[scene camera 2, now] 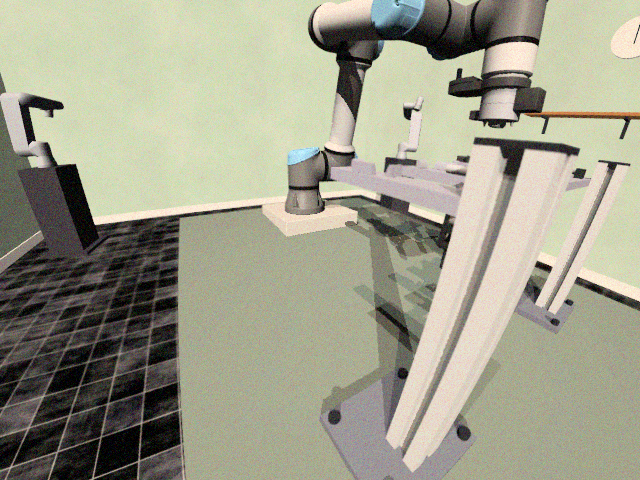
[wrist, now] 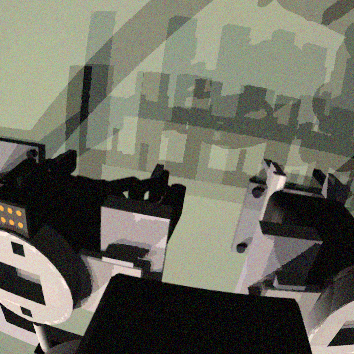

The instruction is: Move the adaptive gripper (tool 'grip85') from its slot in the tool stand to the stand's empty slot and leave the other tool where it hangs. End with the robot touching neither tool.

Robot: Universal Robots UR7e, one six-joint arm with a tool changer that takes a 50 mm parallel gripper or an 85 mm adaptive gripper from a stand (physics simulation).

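Observation:
The arm's bare coupling face points down above the near post of the tool stand and carries no tool. The tool stand has pale lilac rails. In the wrist view a black tool with orange contacts and a pale coupling ring hangs at the left; its linkage-like parts look like the adaptive gripper. A second dark tool hangs at the right, partly cut off. Finger openings are hidden or too dark to tell. The black block at the bottom hides part of the stand. I cannot tell which slot is empty.
A thick pale post with a dark cap rises close below the coupling. A second post stands farther right. The robot's base is on a pale plinth. A dark pedestal with a small arm stands at the left.

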